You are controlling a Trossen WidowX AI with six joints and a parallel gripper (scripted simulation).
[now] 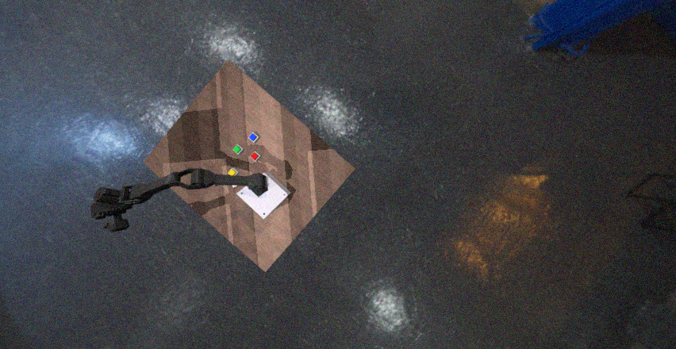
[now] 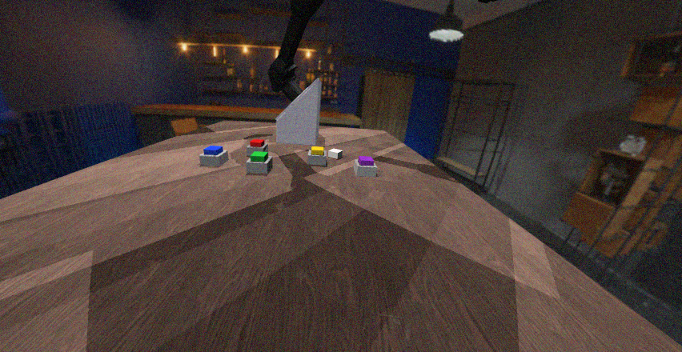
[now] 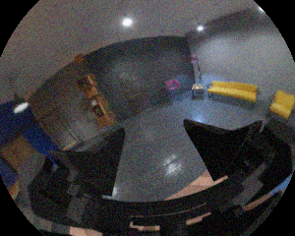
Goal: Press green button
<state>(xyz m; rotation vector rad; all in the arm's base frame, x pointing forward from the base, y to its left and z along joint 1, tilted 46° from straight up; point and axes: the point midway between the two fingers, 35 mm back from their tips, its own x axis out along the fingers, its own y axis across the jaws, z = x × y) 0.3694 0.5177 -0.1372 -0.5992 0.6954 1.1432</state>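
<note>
Now: the green button 80 mm behind my gripper tip, 530 mm to the right of it and 400 mm below it. From my gripper tip the other things lie so: small white block: 210 mm behind, 350 mm to the right, 420 mm below; then yellow button: 160 mm behind, 400 mm to the right, 400 mm below; then purple button: 100 mm behind, 280 mm to the right, 400 mm below.
</note>
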